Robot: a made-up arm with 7 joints.
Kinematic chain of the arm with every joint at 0, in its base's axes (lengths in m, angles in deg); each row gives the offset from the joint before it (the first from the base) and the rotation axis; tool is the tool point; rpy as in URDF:
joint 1: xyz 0 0 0.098 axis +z
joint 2: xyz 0 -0.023 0.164 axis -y
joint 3: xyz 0 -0.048 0.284 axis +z
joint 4: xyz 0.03 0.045 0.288 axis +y
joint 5: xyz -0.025 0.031 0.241 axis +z
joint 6: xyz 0 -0.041 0.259 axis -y
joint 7: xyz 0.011 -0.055 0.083 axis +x
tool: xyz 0 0 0 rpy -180 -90 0
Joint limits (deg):
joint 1: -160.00..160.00
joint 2: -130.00..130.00
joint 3: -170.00..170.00
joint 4: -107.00..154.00
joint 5: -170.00..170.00
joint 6: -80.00..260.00
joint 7: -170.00..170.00
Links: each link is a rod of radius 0.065 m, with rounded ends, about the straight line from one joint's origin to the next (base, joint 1, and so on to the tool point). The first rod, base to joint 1, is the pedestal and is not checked.
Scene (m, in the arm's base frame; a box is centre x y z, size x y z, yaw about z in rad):
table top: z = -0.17
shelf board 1: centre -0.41 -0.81 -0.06 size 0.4 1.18 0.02 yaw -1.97
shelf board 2: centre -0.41 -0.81 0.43 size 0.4 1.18 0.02 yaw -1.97
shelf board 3: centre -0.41 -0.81 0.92 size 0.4 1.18 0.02 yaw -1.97
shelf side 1: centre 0.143 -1.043 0.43 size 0.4 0.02 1 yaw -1.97
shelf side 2: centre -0.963 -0.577 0.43 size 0.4 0.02 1 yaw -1.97
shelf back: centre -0.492 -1.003 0.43 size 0.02 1.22 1 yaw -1.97
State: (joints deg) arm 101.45 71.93 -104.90 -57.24 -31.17 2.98 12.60
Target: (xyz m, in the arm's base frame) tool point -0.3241 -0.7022 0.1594
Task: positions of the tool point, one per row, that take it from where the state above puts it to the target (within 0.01 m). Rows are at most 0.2 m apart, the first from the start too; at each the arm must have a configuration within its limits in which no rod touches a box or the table.
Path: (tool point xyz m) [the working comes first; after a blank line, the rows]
Joints at the target: 103.82 94.07 -84.73 -79.32 -32.29 3.46 12.60
Straight joint move there: touches shelf board 2.

1: -0.2135 -0.7349 0.6388
2: -0.1726 -0.6386 0.6403
3: -0.1346 -0.5327 0.6323
4: -0.1744 -0.5628 0.4717
5: -0.2099 -0.5491 0.3100
6: -0.2359 -0.4933 0.1594
7: -0.2822 -0.6018 0.1568
8: -0.3242 -0.7021 0.1594

